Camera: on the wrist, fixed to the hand. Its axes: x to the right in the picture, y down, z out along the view.
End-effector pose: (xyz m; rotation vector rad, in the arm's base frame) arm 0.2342 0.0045 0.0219 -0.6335 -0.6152 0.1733
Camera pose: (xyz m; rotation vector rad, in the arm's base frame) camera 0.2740 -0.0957 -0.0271 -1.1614 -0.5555 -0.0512
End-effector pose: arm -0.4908 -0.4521 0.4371 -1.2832 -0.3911 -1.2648
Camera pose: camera -0.5833 -0.5194 0.4065 -1.6530 0.0419 -1.5098
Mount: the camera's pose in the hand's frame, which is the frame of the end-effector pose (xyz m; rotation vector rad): -0.0249 -0.0493 -0.1048 -0.5501 0.1160 -0.0137
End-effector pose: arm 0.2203 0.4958 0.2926 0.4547 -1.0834 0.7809
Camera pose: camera 0.3151 0.5259 0.2282 -0.0492 -1.1305 0.4610
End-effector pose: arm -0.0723 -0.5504 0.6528 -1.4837 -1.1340 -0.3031
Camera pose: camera -0.0803 -0.6610 0.6945 -1.9060 -1.0108 -0.7461
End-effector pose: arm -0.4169 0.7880 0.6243 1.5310 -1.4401 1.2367
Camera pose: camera -0.3856 0.9013 0.6393 1.0746 -1.5264 0.8092
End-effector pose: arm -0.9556 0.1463 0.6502 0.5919 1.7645 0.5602
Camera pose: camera -1.0562 0.0851 0.6630 0.1642 1.6198 1.0400
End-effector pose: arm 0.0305 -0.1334 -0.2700 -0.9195 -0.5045 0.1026
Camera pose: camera 0.0505 -0.2479 -0.2930 -1.4500 -0.4369 -0.1087
